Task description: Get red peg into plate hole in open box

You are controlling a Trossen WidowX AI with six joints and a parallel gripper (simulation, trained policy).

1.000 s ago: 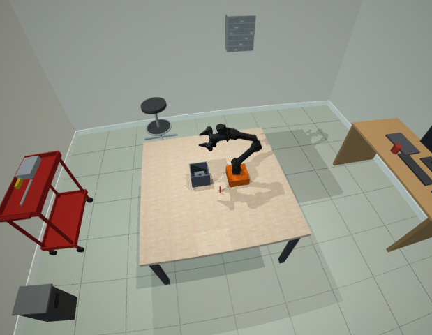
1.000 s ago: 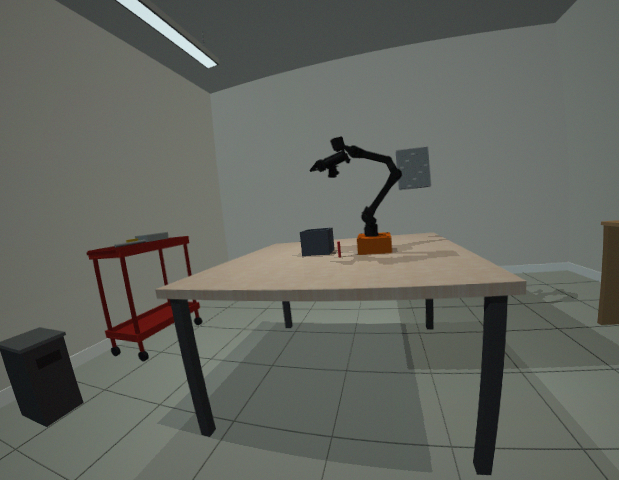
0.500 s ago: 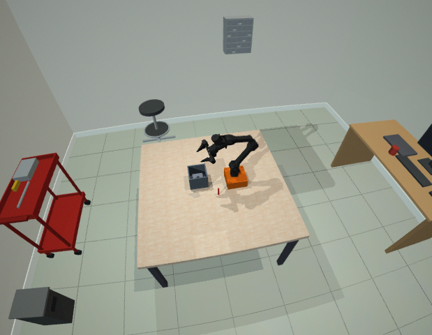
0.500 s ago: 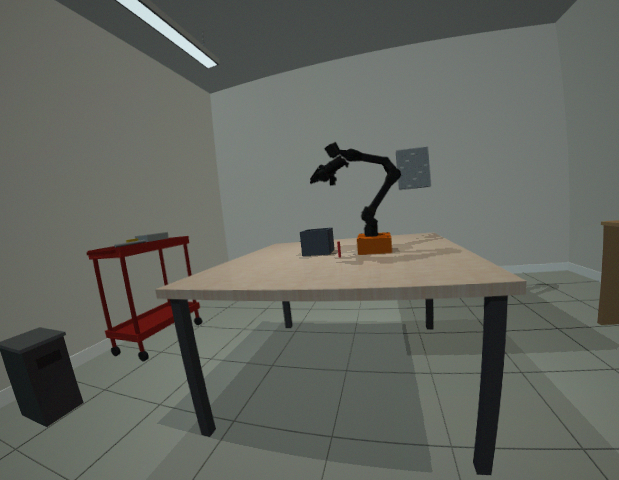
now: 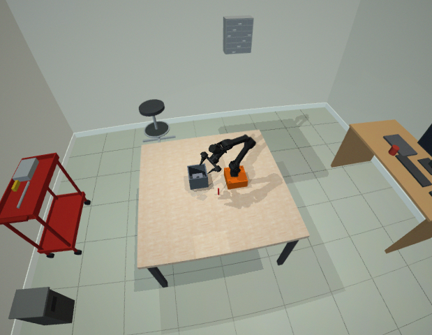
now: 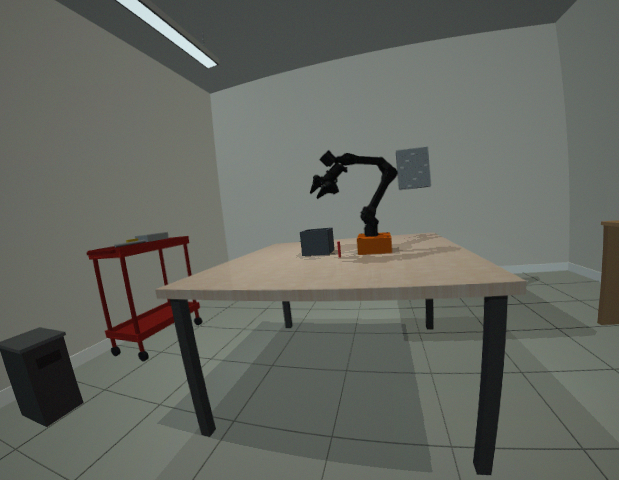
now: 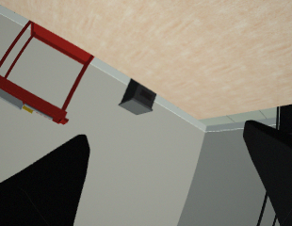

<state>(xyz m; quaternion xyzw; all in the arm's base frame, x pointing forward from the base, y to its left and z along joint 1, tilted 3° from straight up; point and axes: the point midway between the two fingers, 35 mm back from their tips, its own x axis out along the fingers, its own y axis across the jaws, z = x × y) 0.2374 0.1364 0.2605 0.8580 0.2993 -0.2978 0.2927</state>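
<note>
My gripper tip is now 29 cm above the red peg, 11 cm past it and 1 cm to the left of it. Round my gripper tip: grey plate (28 cm below, 15 cm to the right, 7 cm ahead).
</note>
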